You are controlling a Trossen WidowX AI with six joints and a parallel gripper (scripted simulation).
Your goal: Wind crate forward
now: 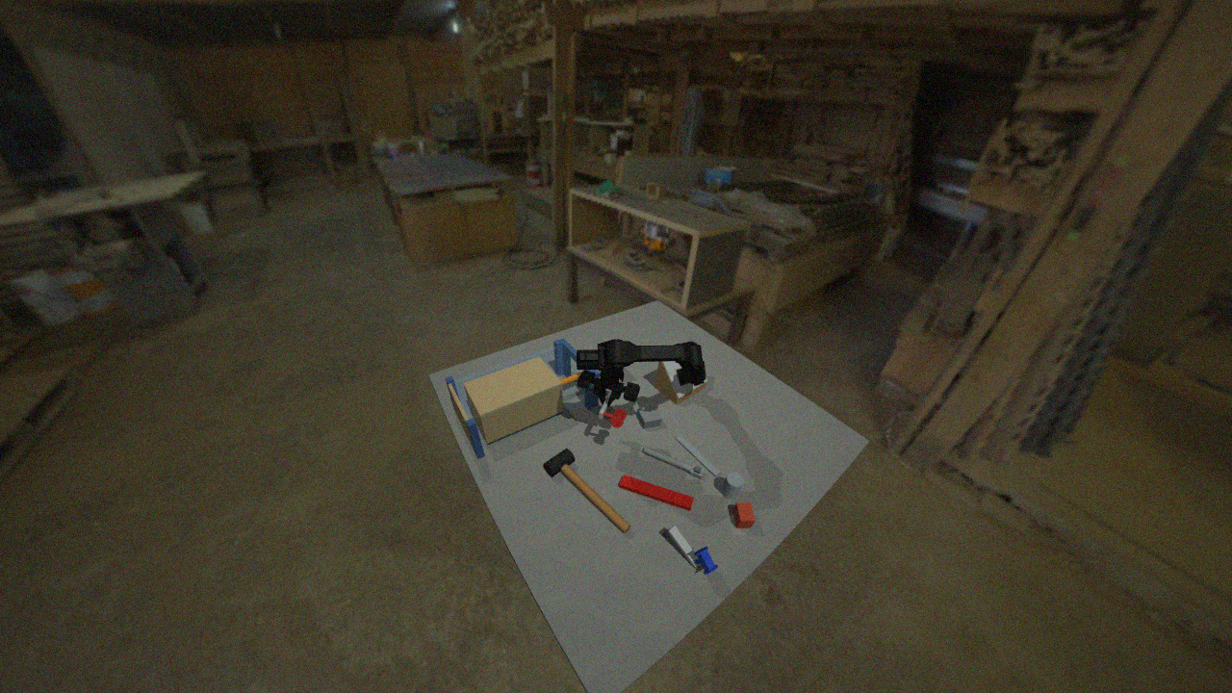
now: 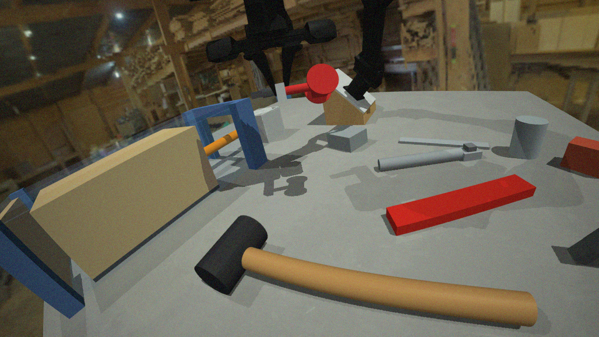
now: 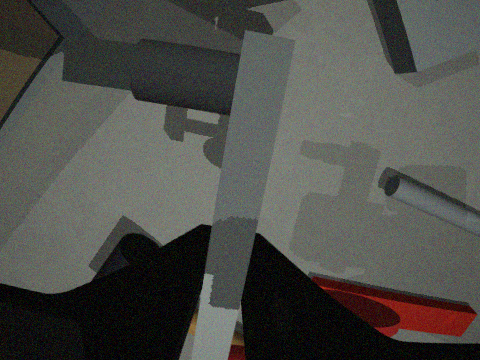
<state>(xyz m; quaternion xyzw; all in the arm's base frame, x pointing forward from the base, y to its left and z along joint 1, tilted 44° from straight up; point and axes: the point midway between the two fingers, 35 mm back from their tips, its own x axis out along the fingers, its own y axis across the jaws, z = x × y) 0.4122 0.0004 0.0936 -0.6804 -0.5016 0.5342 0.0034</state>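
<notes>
Now: the winch 31 cm to the right of my gripper tip, 22 cm behind it and 14 cm below it. Round my gripper tip: grey block (19 cm behind, 15 cm below); winch handle with red knob (1 cm to the left, 1 cm above); red bar (27 cm to the left, 16 cm below, 3 cm behind).
</notes>
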